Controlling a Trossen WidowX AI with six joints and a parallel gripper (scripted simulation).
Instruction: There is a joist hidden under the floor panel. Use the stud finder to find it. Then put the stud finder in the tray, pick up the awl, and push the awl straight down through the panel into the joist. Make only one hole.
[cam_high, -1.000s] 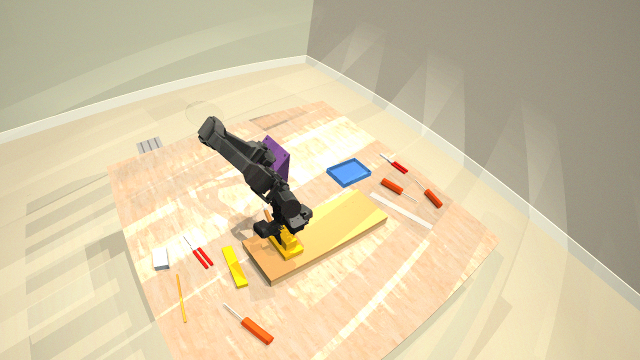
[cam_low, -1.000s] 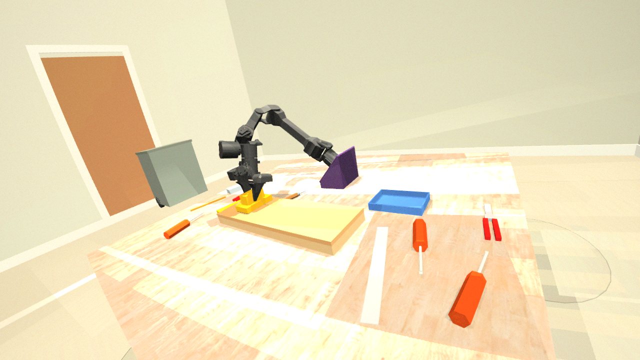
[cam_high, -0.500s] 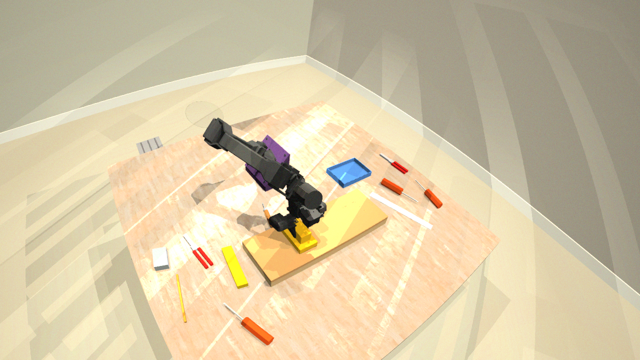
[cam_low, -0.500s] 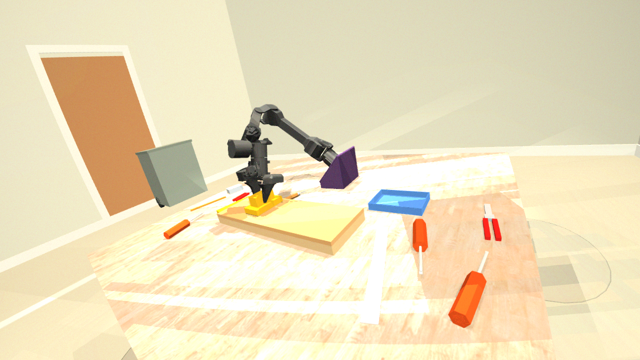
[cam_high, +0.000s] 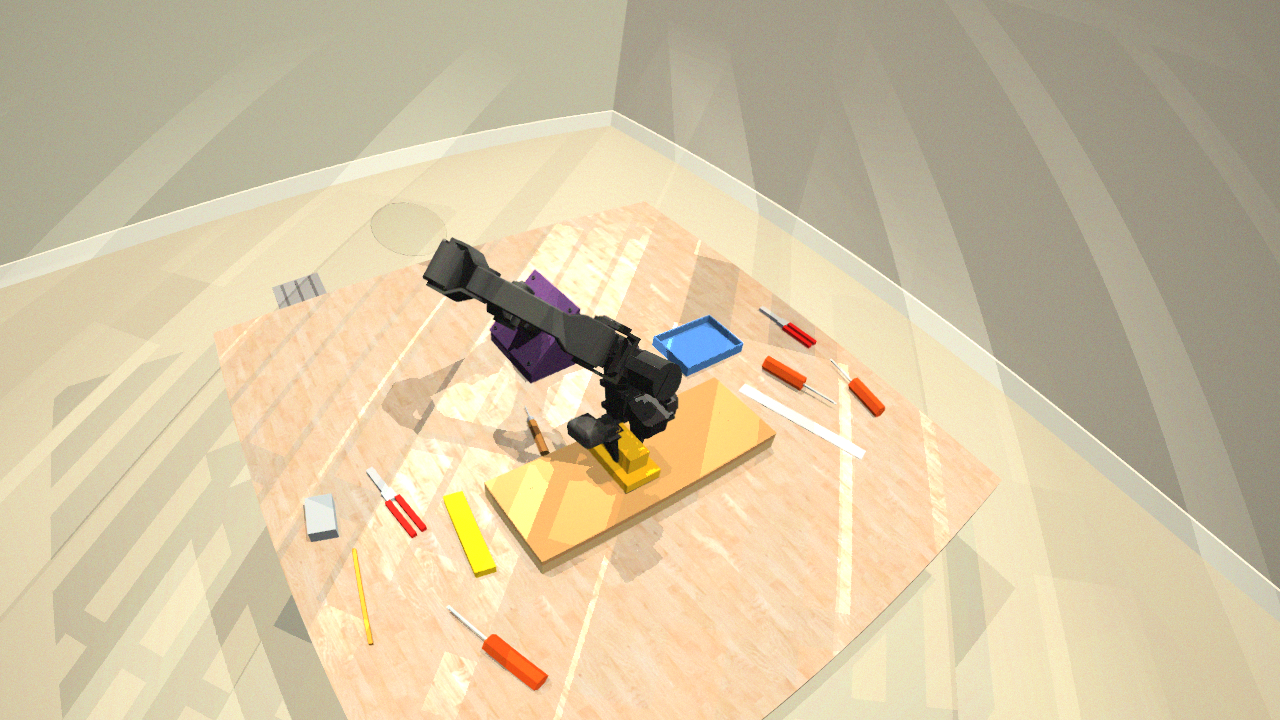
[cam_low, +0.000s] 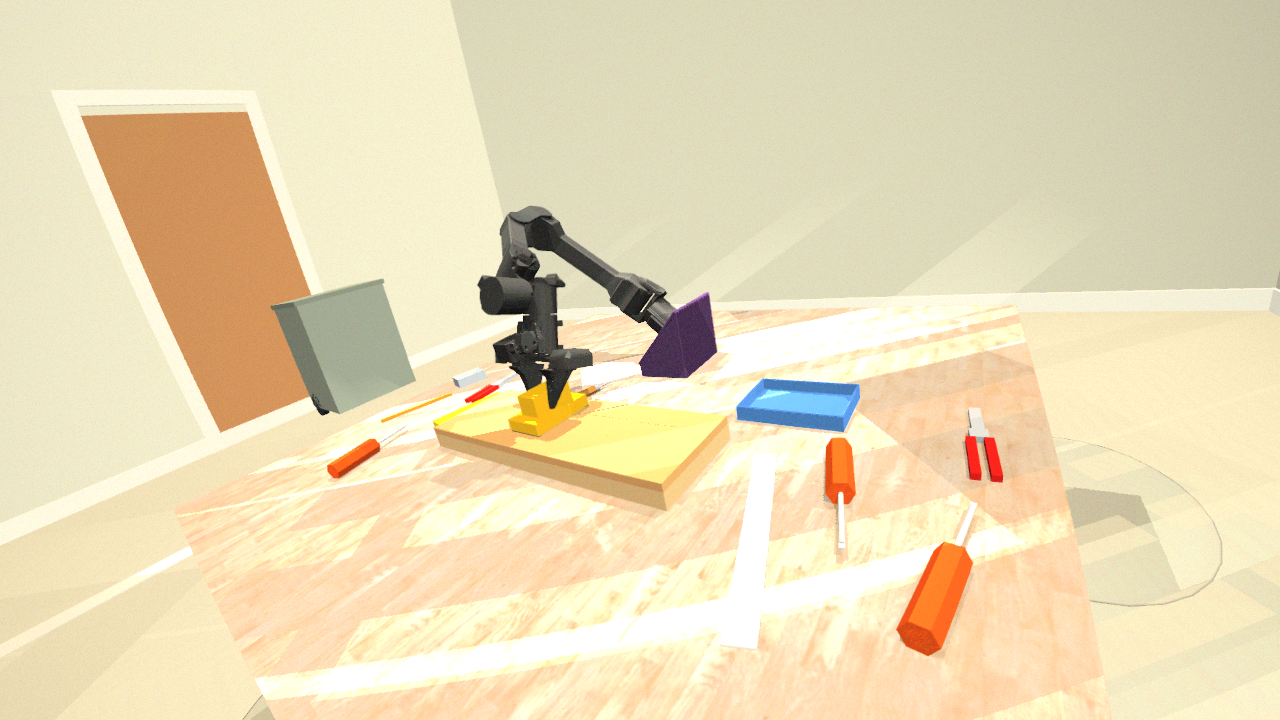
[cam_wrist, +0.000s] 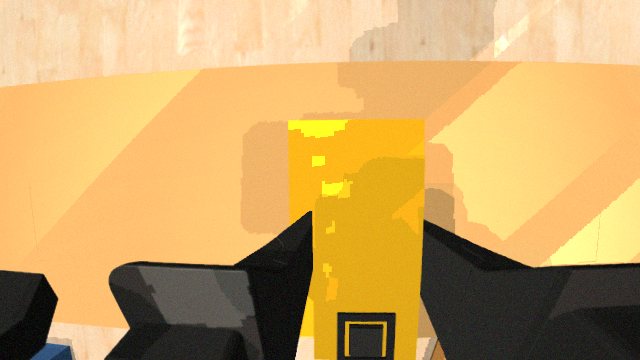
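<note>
Right now my gripper tip is 290 mm to the left of the yellow level and 60 mm above it. The rest, counted from my gripper tip: awl (180 mm behind, 90 mm to the right, 60 mm below); then white strip (410 mm to the left, 60 mm below, 30 mm ahead); then yellow stud finder (20 mm behind, 20 mm above).
</note>
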